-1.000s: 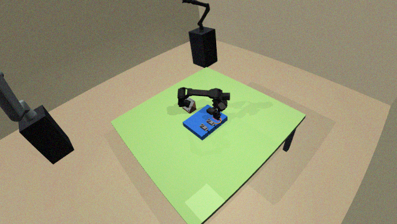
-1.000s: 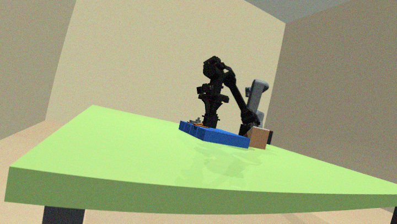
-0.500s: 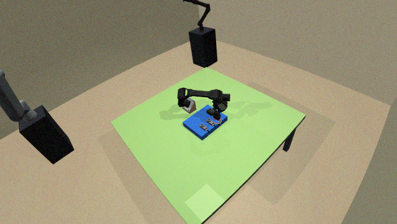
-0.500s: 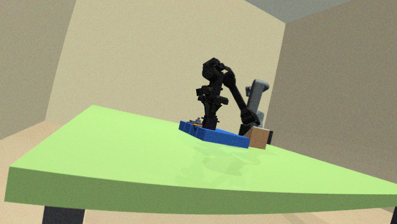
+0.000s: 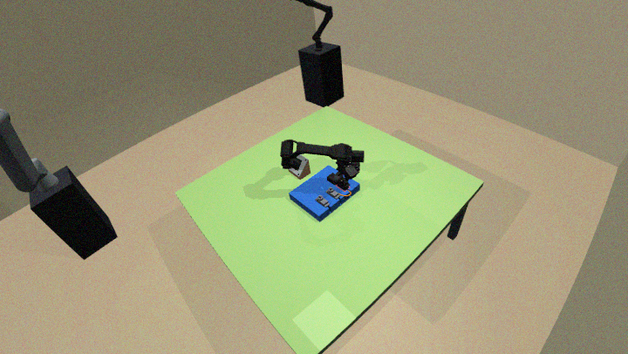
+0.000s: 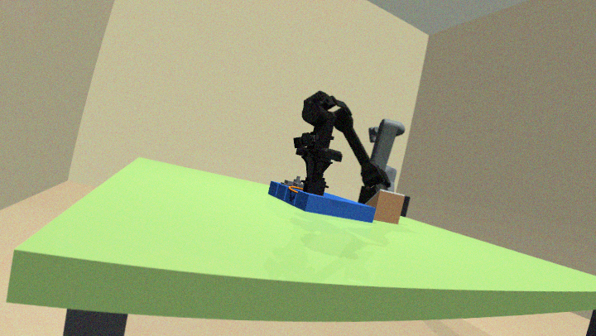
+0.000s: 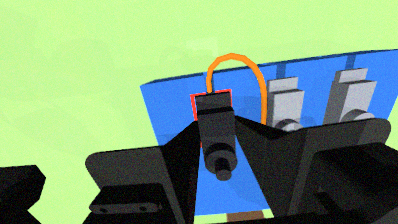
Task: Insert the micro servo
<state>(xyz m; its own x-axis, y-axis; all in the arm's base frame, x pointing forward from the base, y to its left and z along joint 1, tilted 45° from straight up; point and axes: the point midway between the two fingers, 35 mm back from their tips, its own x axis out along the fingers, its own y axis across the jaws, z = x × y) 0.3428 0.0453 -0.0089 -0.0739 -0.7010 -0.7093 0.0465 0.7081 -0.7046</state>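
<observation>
The blue deck is 13 cm behind my gripper tip, 7 cm to the right of it and 6 cm below it.
</observation>
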